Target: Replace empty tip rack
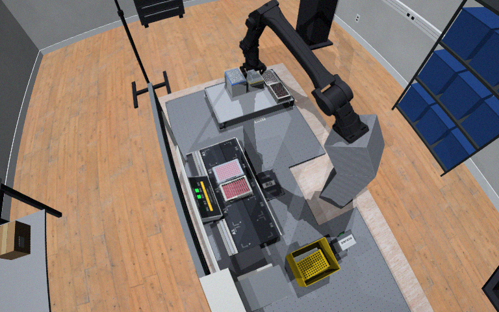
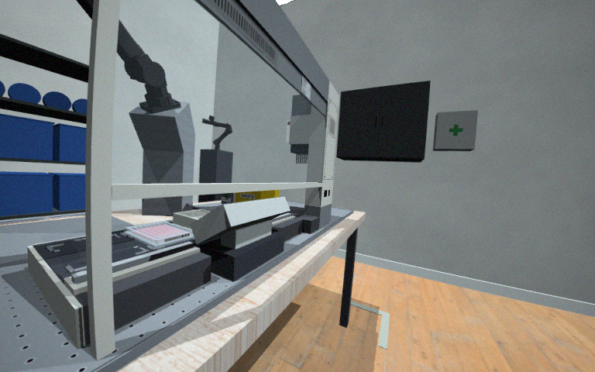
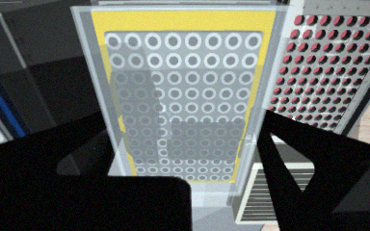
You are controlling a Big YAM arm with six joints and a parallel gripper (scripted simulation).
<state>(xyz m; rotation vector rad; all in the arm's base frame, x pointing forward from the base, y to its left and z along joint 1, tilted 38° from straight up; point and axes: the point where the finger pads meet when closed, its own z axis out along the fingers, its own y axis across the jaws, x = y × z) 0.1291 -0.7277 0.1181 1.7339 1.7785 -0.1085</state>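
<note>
My hand is 1 cm below the clear tip-rack cover. Also, from my hand: shelf unit 6 cm to the left, 6 cm below, 6 cm ahead; shelf label 22 cm to the left, 12 cm below, 7 cm ahead; pink plate 45 cm to the left, 37 cm ahead, 7 cm below.
</note>
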